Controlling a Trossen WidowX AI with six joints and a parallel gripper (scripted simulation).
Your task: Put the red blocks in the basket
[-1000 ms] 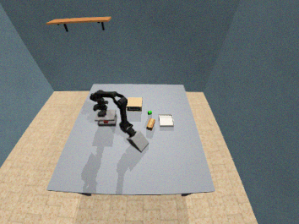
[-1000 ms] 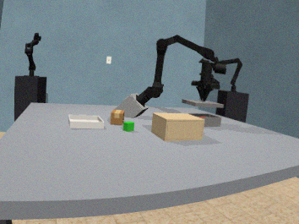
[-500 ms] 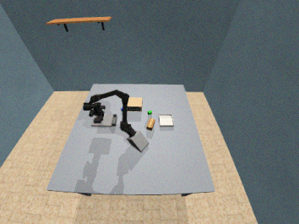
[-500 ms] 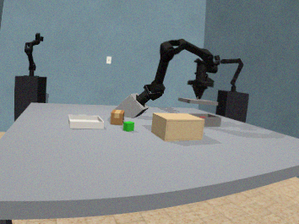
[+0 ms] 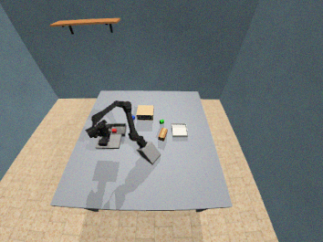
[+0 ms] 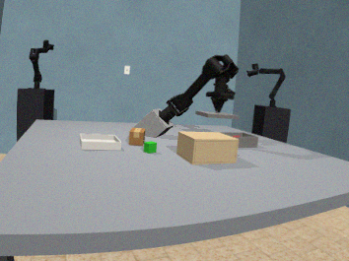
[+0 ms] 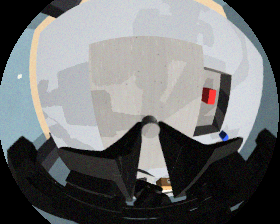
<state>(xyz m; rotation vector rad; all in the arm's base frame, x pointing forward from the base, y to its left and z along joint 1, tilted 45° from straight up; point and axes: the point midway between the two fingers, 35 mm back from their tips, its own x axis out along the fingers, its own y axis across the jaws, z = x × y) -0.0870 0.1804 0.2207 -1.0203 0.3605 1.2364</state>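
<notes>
My hand is 47 cm short of the drawer unit, 15 cm to the left of it and 13 cm above it. From my hand the other things lie so: blue block (37 cm ahead, 4 cm to the right, 15 cm below); small brown box (26 cm ahead, 39 cm to the right, 13 cm below); grey lid (4 cm below).
</notes>
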